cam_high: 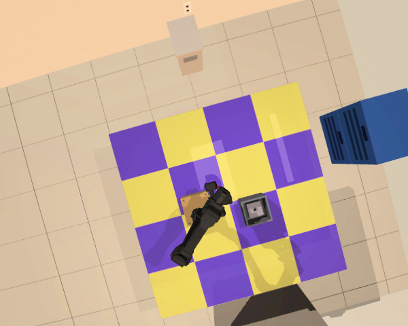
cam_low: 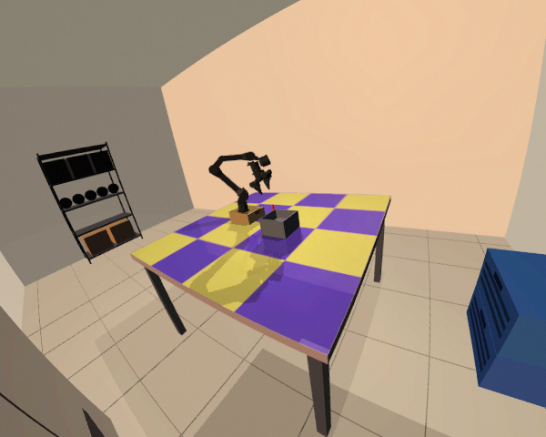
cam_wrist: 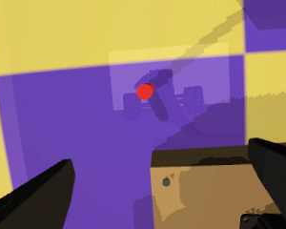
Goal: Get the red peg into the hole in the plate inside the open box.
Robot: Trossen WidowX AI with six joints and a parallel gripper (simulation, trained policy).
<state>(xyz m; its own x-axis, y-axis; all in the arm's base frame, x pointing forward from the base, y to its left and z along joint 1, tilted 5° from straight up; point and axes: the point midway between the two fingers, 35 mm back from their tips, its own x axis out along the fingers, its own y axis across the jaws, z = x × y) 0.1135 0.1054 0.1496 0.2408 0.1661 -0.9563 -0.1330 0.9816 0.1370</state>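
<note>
Now: the red peg 13 cm below my gripper tip, 3 cm ahead of it and 1 cm to the left of it. The rest, counted from my gripper tip: grey box: 22 cm ahead, 16 cm to the right, 15 cm below.
</note>
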